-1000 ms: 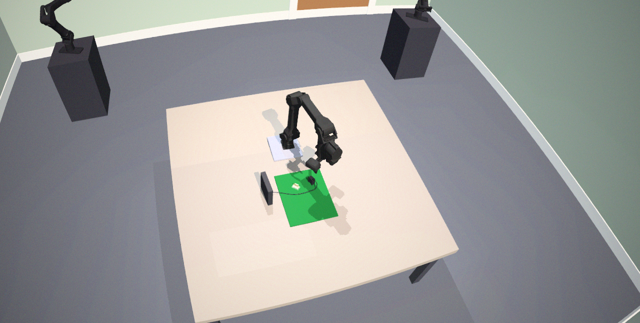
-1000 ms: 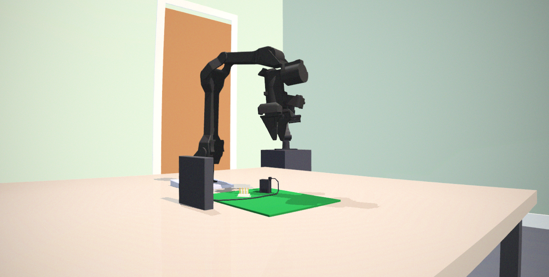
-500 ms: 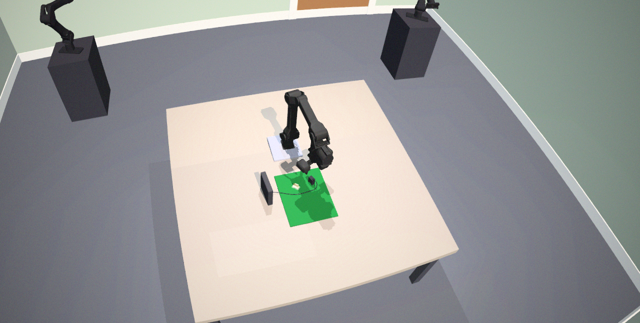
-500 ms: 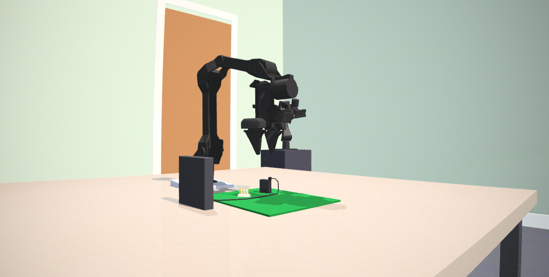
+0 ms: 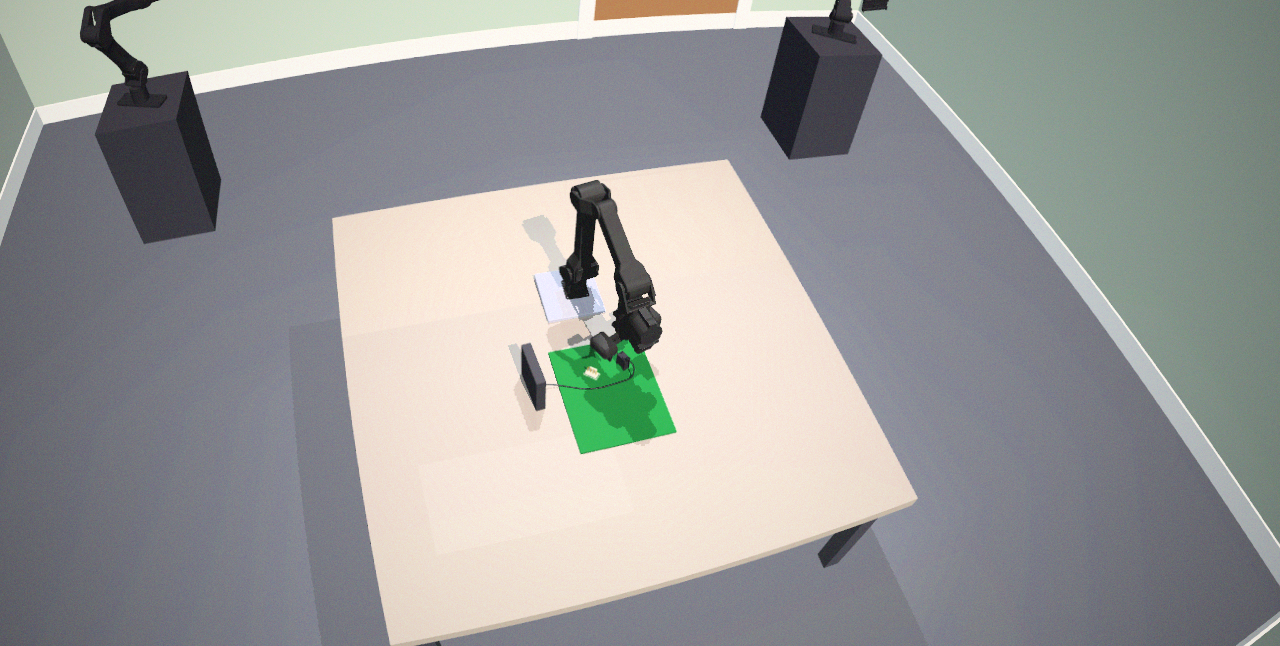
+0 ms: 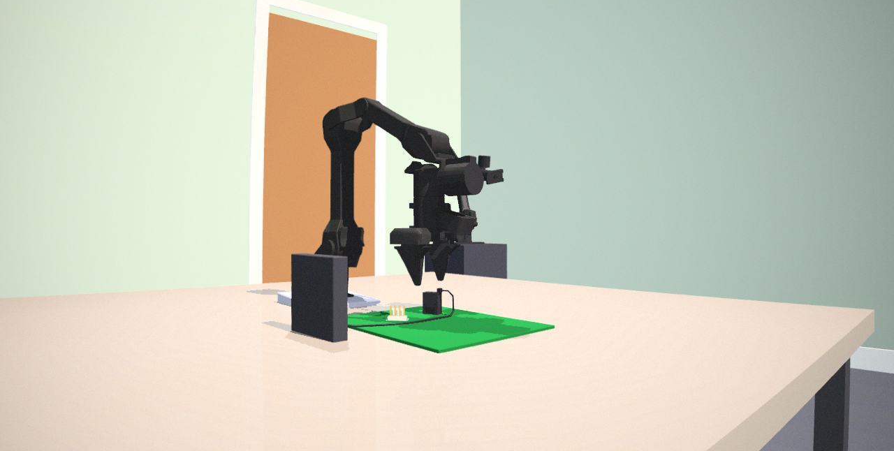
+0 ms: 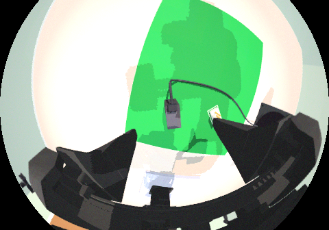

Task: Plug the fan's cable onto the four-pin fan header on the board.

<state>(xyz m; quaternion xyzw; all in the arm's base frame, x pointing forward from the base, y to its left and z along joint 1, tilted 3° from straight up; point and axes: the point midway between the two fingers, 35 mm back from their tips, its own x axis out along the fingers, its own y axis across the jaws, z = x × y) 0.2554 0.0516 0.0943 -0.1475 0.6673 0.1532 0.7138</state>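
My gripper tip is now 40 mm above the black plug. Also, from my gripper tip: black fan: 30 mm ahead, 230 mm to the right; green board: 70 mm ahead, 50 mm to the right, 70 mm below; four-pin header: 10 mm ahead, 80 mm to the right, 60 mm below.
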